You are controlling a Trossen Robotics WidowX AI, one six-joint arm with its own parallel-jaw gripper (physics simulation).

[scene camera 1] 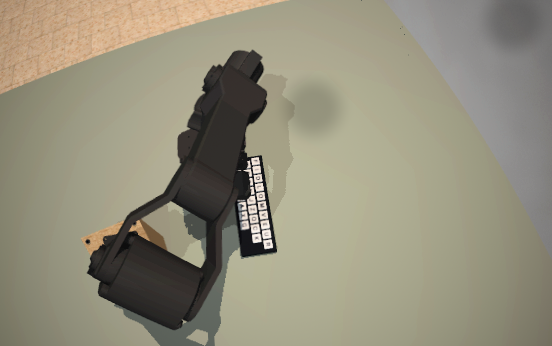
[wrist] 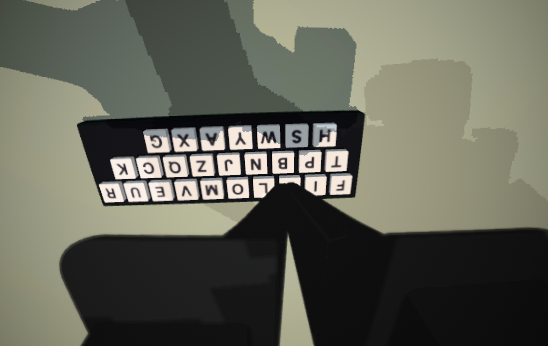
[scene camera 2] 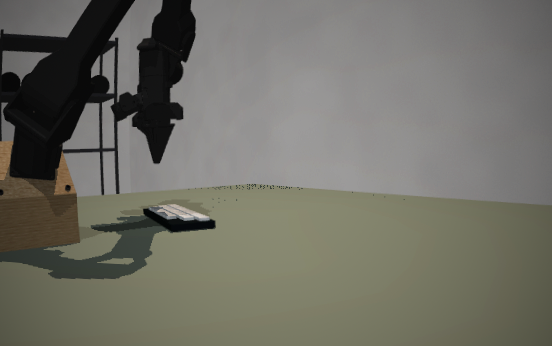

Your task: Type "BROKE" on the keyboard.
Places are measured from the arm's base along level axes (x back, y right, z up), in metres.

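Pixels of known places: gripper, fingertip midpoint: (wrist: 285, 193) (scene camera 2: 156, 163); arm's base, link origin: (scene camera 2: 32, 163).
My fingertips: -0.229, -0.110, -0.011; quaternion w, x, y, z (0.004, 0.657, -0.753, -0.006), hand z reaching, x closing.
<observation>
Ahead of a thing's pixels: the offset from my fingertips to its top centre, as dx, dy, dz. Level surfaces: height alone.
A black keyboard @[-0.015, +0.043, -0.083] (scene camera 1: 250, 246) (scene camera 2: 175, 226) (wrist: 100, 135) with three rows of white letter keys lies flat on the table. In the wrist view the letters appear upside down, with the B key @[-0.020, -0.003, -0.083] (wrist: 283, 163) in the middle row, the R key @[-0.027, +0.137, -0.083] (wrist: 110, 192), O key @[-0.037, +0.035, -0.083] (wrist: 237, 188) and E key @[-0.031, +0.096, -0.083] (wrist: 160, 190) in the lower row, and the K key @[-0.008, +0.120, -0.083] (wrist: 122, 168) at the middle row's left end. My gripper (scene camera 2: 156, 162) (wrist: 285, 193) is shut and empty, pointing down well above the keyboard. Its tips cover most of the D key in the wrist view. My arm hides some keys in scene camera 1.
A wooden block (scene camera 1: 152, 240) (scene camera 2: 40, 217) stands under the arm's base, left of the keyboard, on the green table @[dz -0.101] (scene camera 1: 400, 200) (scene camera 2: 350, 275). A dark shelf rack (scene camera 2: 117, 120) stands behind the arm. Arm shadows cross the table and part of the keyboard's upper row.
</observation>
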